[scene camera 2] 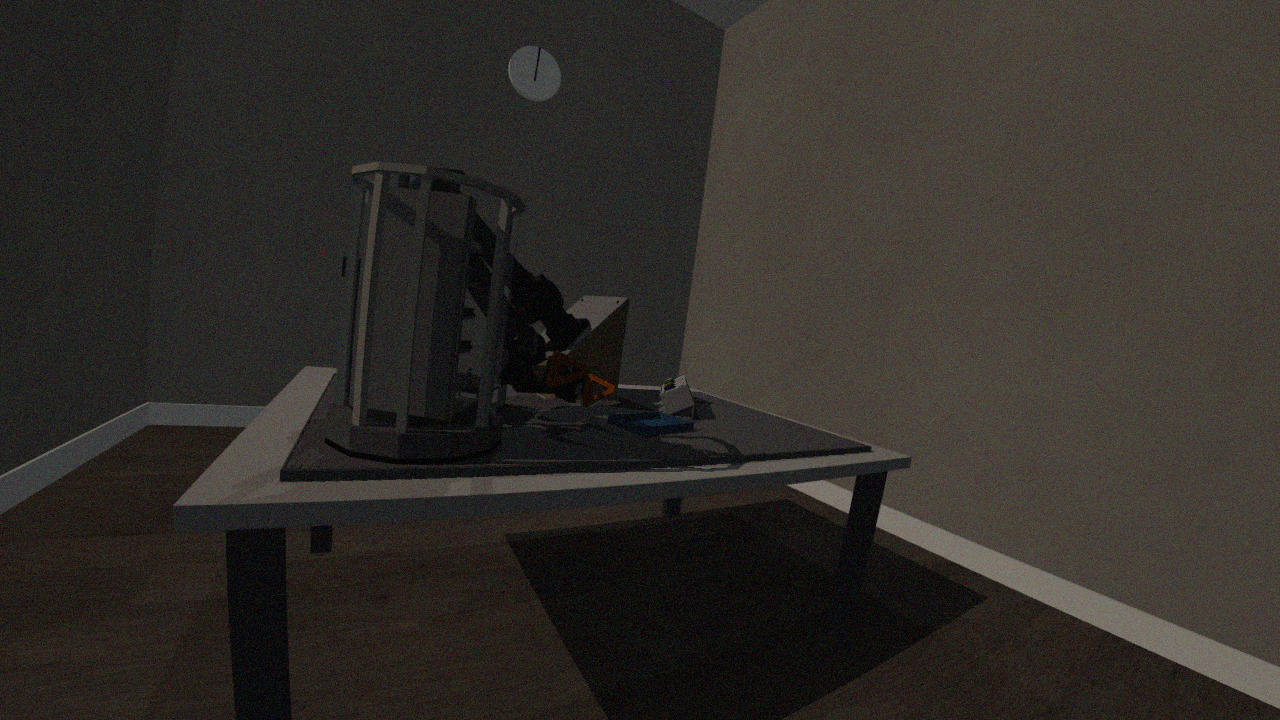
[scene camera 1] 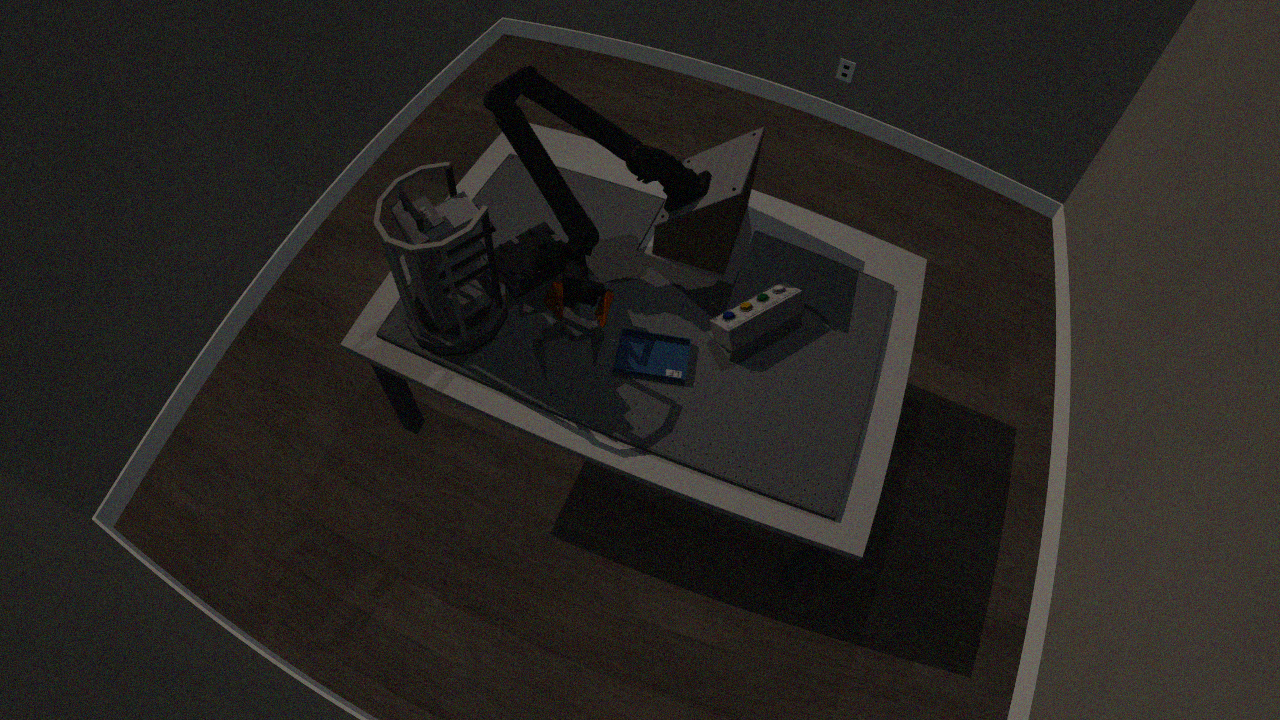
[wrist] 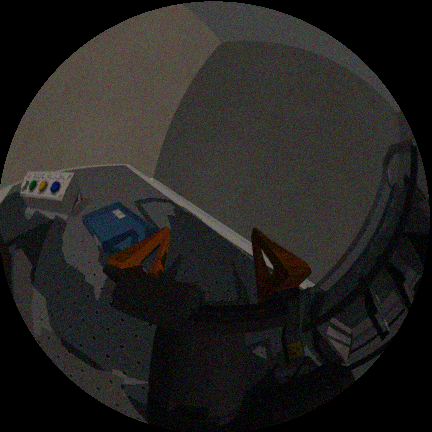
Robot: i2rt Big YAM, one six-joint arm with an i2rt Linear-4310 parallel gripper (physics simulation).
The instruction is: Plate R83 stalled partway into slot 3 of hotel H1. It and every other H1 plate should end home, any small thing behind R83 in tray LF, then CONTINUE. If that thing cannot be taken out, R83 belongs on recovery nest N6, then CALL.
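Places are measured from the arm's base along level axes (x ahead, y left, z up), in metres.
Pixels of known places: gripper, fingertip midpoint: (scene camera 2: 602,380) (scene camera 1: 582,322) (wrist: 209,231); arm's base, origin of the base link: (scene camera 2: 568,336) (scene camera 1: 689,193).
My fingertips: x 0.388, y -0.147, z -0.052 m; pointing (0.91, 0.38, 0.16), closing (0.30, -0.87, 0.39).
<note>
Ahead of a thing's pixels: the offset from my fingertips to its top centre.
My gripper (scene camera 1: 581,308) (scene camera 2: 580,380) (wrist: 209,231) has orange fingers, which stand wide apart with nothing between them. It is low over the mat, between the round cage and the blue tray. The tall round cage @(0.321 m right, 0.022 m back, 0.290 m up) (scene camera 1: 420,244) (scene camera 2: 367,304) stands at the left end of the table, with shelf-like levels inside; it also fills the right side of the wrist view. I cannot tell which levels belong to H1, nor make out plate R83 or a small thing behind it. The blue tray @(0.152 m left, 0.016 m back, 0.082 m down) (scene camera 1: 642,362) (scene camera 2: 662,424) (wrist: 105,222) lies on the mat; its label is unreadable. Nest N6 cannot be identified.
A white button box @(0.363 m left, 0.162 m back, 0.015 m down) (scene camera 1: 760,310) (scene camera 2: 677,398) (wrist: 49,190) with blue, yellow, green and pale buttons stands beyond the tray. A large slanted panel box (scene camera 1: 702,232) (scene camera 2: 611,344) stands behind the gripper. The arm reaches over the table's rear. The picture is dark, with strong shadows.
</note>
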